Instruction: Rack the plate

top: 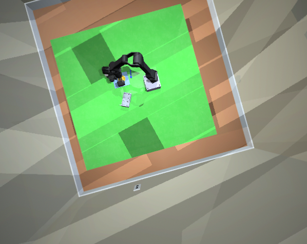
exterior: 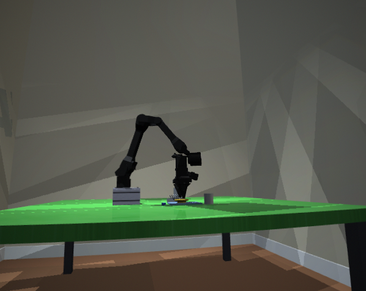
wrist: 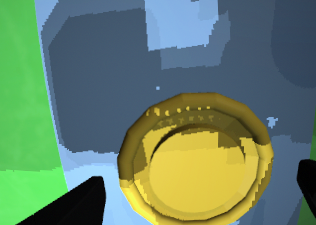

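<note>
Right now my gripper tip is 1 cm above the yellow plate. Round my gripper tip: cup (10 cm ahead, 9 cm to the right); then blue spoon (10 cm behind, 3 cm below); then light blue mat (1 cm ahead, 3 cm below).
</note>
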